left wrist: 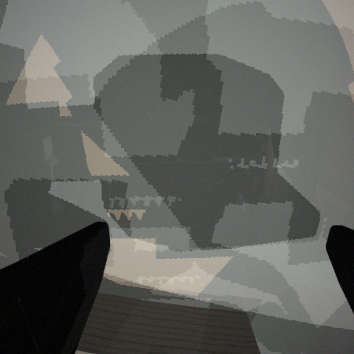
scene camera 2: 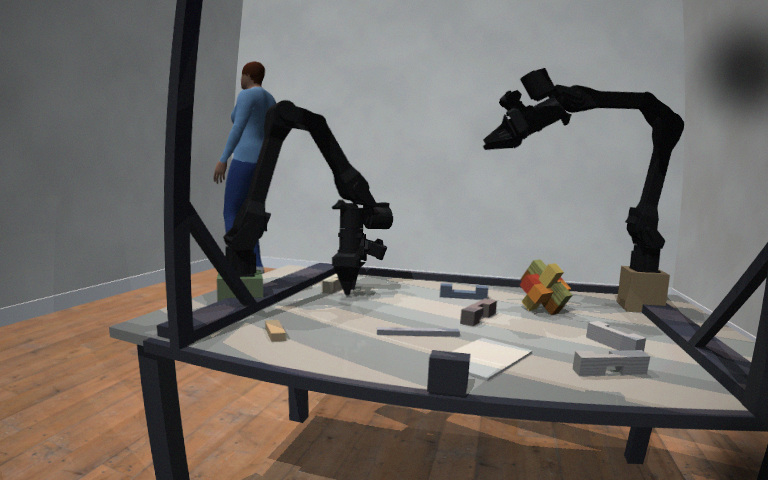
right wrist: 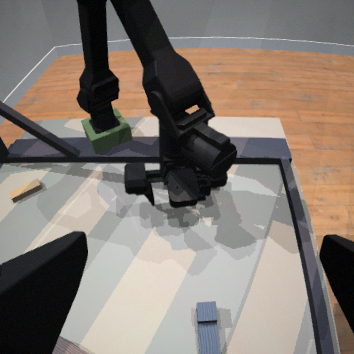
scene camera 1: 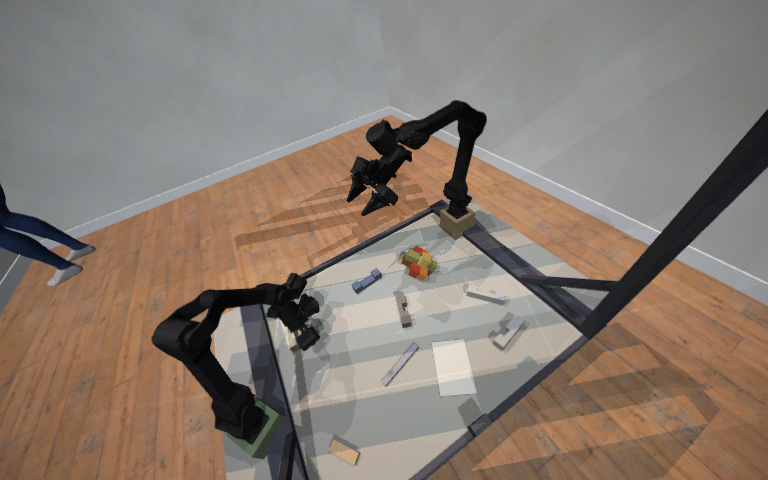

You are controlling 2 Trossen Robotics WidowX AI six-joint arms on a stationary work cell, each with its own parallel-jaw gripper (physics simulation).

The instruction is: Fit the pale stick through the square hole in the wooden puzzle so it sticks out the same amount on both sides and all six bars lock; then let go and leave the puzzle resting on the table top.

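Places are measured from the left arm's base along level axes (x ahead, y left, z up), in millimetres.
Where they show: left gripper, fingertip midpoint: (left wrist: 221,236) (scene camera 2: 349,292); right gripper, fingertip midpoint: (scene camera 2: 483,145) (right wrist: 207,246) (scene camera 1: 354,208); left arm's base at its link origin: (scene camera 2: 239,274) (right wrist: 103,122) (scene camera 1: 252,424); right arm's base at its link origin: (scene camera 2: 644,270) (scene camera 1: 457,211).
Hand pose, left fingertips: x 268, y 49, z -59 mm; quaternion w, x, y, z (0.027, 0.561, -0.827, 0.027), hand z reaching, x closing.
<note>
Things, the pixels of their top centre, and the offset from my left fingertips.
- pale stick at its top centre: (scene camera 2: 335,277) (scene camera 1: 288,331) 27 mm up, 23 mm back, 59 mm left
- wooden puzzle at its top centre: (scene camera 2: 544,262) (scene camera 1: 418,255) 112 mm up, 374 mm ahead, 262 mm right
- blue notched bar at its top centre: (right wrist: 209,339) (scene camera 2: 464,285) (scene camera 1: 366,278) 27 mm up, 267 mm ahead, 88 mm right
- mauve notched bar at its top centre: (scene camera 2: 480,304) (scene camera 1: 402,307) 27 mm up, 209 mm ahead, 266 mm right
- thin grey strip at its top centre: (scene camera 2: 418,329) (scene camera 1: 400,363) 8 mm up, 45 mm ahead, 330 mm right
- white sheet at its top centre: (scene camera 2: 484,355) (scene camera 1: 452,366) 3 mm up, 102 mm ahead, 472 mm right
- yellow block at its top centre: (scene camera 2: 274,326) (right wrist: 24,187) (scene camera 1: 343,451) 13 mm up, 208 mm back, 287 mm right
The pale stick (scene camera 1: 289,335) (scene camera 2: 330,284) (left wrist: 170,325) lies on the table at the left, partly hidden by the left arm in scene camera 1; it looks dark and striped in the left wrist view. The wooden puzzle (scene camera 1: 419,263) (scene camera 2: 546,287), made of red, orange, yellow and green bars, rests tilted on the table near the right arm's base. Its square hole cannot be made out. My left gripper (scene camera 2: 348,291) (left wrist: 221,236) is open, pointing down low over the table beside the stick, which is not between its fingertips. My right gripper (scene camera 1: 356,206) (scene camera 2: 488,146) (right wrist: 207,246) is open and empty, high up.
A blue notched bar (scene camera 1: 367,280) (scene camera 2: 464,291) (right wrist: 207,325) and a mauve notched bar (scene camera 1: 403,310) (scene camera 2: 478,312) lie left of the puzzle. A thin grey strip (scene camera 1: 399,365) (scene camera 2: 417,332), a white sheet (scene camera 1: 453,367) (scene camera 2: 492,356), grey notched bars and a yellow block (scene camera 1: 344,450) (scene camera 2: 275,330) also lie about.
</note>
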